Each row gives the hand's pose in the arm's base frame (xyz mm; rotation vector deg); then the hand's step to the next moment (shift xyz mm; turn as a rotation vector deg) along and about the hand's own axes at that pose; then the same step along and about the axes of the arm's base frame.
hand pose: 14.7 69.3 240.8 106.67 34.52 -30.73
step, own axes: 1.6 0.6 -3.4 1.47 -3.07 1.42
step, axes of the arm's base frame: 1.9 3.2 0.6 -0.92 -0.13 -3.57
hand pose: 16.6 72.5 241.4 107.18 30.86 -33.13
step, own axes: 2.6 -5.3 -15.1 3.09 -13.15 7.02
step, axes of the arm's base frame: 0.9 16.2 -0.5 -6.57 -1.76 -13.62
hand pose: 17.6 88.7 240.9 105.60 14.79 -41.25
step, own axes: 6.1 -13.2 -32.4 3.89 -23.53 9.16
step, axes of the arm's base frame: 9.7 33.6 -6.4 -11.85 0.20 -22.63
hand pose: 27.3 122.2 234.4 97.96 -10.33 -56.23
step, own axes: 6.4 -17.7 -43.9 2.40 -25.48 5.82
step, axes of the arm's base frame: 28.0 35.2 -16.1 -11.21 4.23 -23.35
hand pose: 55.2 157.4 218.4 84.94 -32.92 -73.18
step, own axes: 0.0 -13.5 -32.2 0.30 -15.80 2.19
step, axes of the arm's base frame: 25.8 17.2 -16.0 -6.03 4.20 -14.16
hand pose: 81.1 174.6 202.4 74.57 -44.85 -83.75
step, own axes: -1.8 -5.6 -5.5 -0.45 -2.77 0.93
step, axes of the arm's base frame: 3.8 4.2 -5.7 -1.62 1.13 -2.20
